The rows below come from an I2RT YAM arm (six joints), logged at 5 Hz.
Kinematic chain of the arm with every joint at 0, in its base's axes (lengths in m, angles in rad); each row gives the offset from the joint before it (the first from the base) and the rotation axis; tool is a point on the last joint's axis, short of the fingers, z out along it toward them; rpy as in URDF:
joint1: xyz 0 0 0.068 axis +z
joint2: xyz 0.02 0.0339 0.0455 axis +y
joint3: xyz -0.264 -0.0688 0 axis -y
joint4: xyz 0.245 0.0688 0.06 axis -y
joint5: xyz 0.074 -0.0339 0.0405 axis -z
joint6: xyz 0.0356 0 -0.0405 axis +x
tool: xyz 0 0 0 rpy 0 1.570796 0
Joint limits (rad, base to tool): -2.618..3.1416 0..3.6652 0..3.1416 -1.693..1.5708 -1.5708..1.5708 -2.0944..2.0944
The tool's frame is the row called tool.
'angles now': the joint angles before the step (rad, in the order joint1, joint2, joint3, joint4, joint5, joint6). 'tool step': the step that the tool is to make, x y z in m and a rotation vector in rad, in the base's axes. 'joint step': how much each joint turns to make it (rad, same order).
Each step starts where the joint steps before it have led.
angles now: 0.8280 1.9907 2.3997 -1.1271 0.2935 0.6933
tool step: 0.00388 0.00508 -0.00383 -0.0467 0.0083 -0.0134
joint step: 0.0038 0.0572 0.0850 -0.0655 0.0298 -0.0076
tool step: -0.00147 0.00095 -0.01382 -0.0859 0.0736 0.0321
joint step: 0.0027 0.0234 0.0086 -0.0906 -0.0179 -0.0248
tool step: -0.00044 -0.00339 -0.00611 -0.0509 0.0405 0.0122
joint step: -0.0054 0.0052 -0.0015 -0.0531 -0.0076 -0.0172
